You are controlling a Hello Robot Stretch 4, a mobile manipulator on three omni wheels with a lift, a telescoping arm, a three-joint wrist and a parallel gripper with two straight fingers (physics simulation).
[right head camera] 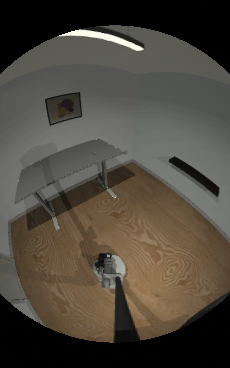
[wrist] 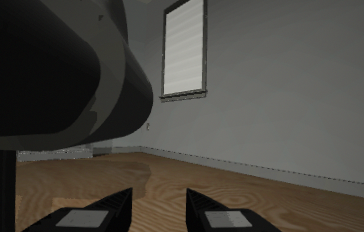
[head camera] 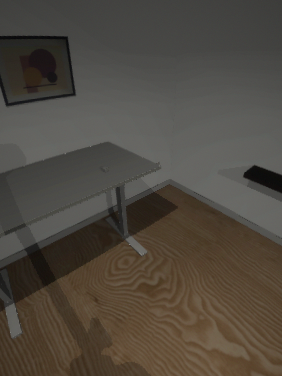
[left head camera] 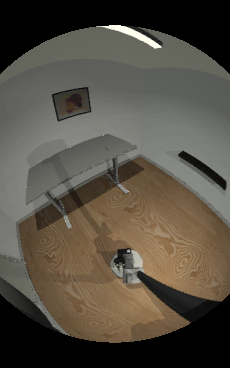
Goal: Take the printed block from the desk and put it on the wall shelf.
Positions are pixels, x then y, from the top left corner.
Labels:
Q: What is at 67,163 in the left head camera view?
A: A grey desk.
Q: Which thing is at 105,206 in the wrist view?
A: My gripper.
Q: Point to a framed picture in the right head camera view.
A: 62,107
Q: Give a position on a framed picture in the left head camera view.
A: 67,103

